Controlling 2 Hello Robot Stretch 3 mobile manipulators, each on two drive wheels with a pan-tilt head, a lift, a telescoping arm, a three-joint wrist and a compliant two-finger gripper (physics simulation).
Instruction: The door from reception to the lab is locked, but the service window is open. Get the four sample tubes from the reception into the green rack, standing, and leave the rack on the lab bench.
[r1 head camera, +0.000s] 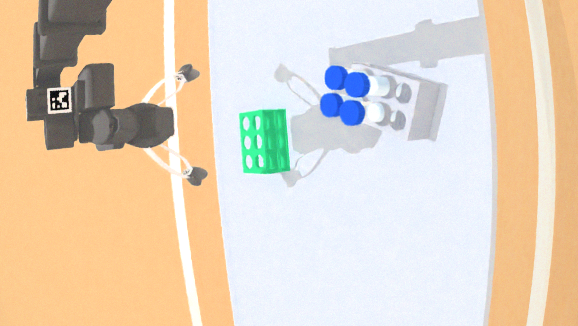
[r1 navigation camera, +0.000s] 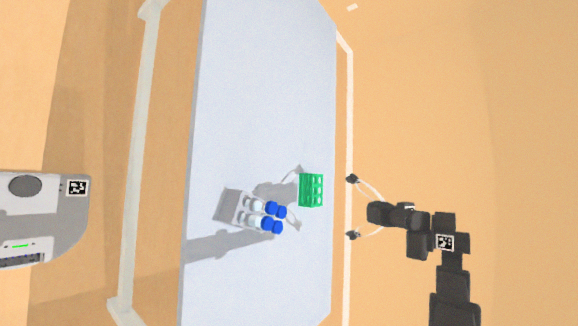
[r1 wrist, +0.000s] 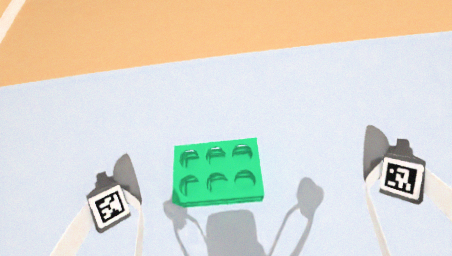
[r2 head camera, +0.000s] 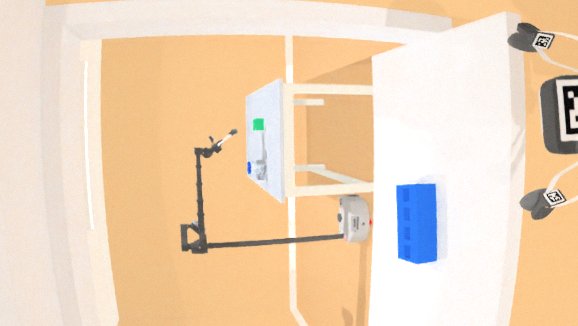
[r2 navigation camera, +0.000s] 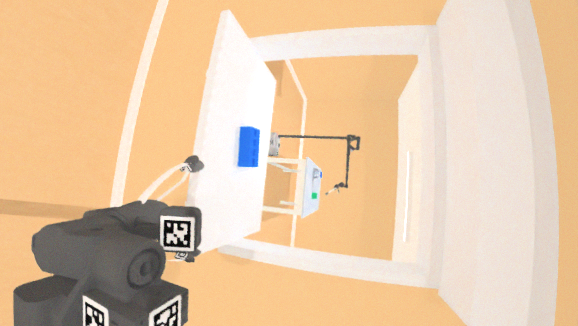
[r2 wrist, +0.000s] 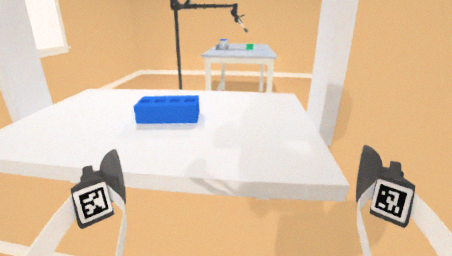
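Four blue-capped tubes (r1 head camera: 352, 113) (r1 navigation camera: 277, 227) stand in a grey rack (r1 head camera: 429, 112) (r1 navigation camera: 229, 206) on the pale blue table (r1 head camera: 350, 250) (r1 navigation camera: 265, 100) (r1 wrist: 300, 90). Two of its holes are empty. The green rack (r1 head camera: 265, 141) (r1 navigation camera: 311, 190) (r1 wrist: 217, 172) (r2 head camera: 258, 124) (r2 wrist: 250, 47) stands upright near the table's edge, its six holes empty. My r1 gripper (r1 head camera: 193, 124) (r1 navigation camera: 353, 206) (r1 wrist: 250, 165) is open and empty, raised beside the green rack, beyond that edge in the head view. My r2 gripper (r2 head camera: 529, 120) (r2 wrist: 241, 174) is open and empty, in front of the white counter (r2 head camera: 465, 100) (r2 wrist: 250, 150).
A blue block rack (r2 head camera: 417, 223) (r2 navigation camera: 248, 146) (r2 wrist: 167, 110) with several empty holes stands on the counter. The white window frame (r2 head camera: 240, 22) (r2 navigation camera: 345, 47) (r2 wrist: 334, 60) surrounds the opening towards r1's room. The r1 base (r1 navigation camera: 45, 220) (r2 head camera: 354, 220) stands beside the pale blue table.
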